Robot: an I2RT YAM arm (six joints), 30 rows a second.
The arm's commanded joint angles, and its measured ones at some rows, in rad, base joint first. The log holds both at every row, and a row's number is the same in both.
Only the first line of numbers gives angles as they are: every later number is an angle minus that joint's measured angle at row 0.
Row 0, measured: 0.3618 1.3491 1.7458 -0.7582 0.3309 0.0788
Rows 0 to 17, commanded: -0.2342 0.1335 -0.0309 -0.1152 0.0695 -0.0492; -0.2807 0.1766 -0.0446 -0.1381 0.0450 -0.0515; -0.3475 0.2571 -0.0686 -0.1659 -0.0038 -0.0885; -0.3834 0.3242 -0.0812 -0.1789 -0.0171 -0.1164; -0.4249 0.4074 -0.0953 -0.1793 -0.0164 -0.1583; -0.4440 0.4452 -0.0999 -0.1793 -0.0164 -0.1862; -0.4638 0.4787 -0.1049 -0.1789 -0.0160 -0.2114; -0.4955 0.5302 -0.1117 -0.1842 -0.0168 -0.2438; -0.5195 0.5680 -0.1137 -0.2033 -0.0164 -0.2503; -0.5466 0.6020 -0.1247 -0.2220 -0.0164 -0.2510; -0.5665 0.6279 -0.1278 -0.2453 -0.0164 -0.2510; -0.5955 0.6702 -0.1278 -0.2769 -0.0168 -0.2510; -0.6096 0.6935 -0.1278 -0.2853 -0.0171 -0.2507; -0.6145 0.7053 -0.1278 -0.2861 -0.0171 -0.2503; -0.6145 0.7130 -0.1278 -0.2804 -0.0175 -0.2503; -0.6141 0.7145 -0.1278 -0.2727 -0.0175 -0.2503; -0.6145 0.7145 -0.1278 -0.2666 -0.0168 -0.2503; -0.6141 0.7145 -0.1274 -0.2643 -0.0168 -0.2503
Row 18, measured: -0.6176 0.7252 -0.1407 -0.2701 -0.0358 -0.2419
